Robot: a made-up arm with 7 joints.
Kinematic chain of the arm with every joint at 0, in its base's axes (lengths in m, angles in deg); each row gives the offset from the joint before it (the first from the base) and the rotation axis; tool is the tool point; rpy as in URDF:
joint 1: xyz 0 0 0.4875 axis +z
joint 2: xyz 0 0 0 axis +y
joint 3: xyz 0 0 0.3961 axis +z
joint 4: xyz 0.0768 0 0 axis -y
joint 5: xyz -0.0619 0 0.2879 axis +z
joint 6: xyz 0 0 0 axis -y
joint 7: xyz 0.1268 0 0 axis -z
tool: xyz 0 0 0 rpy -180 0 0
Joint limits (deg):
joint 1: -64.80..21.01
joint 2: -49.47..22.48
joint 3: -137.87..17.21
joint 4: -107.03..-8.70
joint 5: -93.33..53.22
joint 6: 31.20..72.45
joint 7: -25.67..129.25
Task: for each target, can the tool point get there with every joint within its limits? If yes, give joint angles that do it. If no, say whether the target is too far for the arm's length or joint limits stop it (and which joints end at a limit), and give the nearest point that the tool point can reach.
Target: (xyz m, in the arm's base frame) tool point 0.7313 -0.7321 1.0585
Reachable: no: too far | nearest point 0.4392 -0.4396 0.9391 | short by 0.430 m
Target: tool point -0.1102 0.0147 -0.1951
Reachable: no: joint limits stop it (at a limit: joint 2, joint 3, joint 4, joint 6) | nearest point -0.4717 0.0629 0.4027 | short by 0.700 m
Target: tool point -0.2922 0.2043 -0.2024
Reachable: no: joint limits stop it (at a limit: joint 2, joint 3, joint 4) | nearest point -0.4053 0.2834 0.3963 | short by 0.614 m
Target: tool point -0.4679 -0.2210 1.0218
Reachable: yes | joints -26.20 -25.79 -88.96 -61.47 -72.72 57.51 90.59
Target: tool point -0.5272 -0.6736 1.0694
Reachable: no: too far | nearest point -0.4292 -0.4951 0.9500 | short by 0.236 m
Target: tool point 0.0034 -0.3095 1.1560
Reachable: yes | joints -2.04 -20.57 -44.78 -54.59 -35.41 52.70 29.08
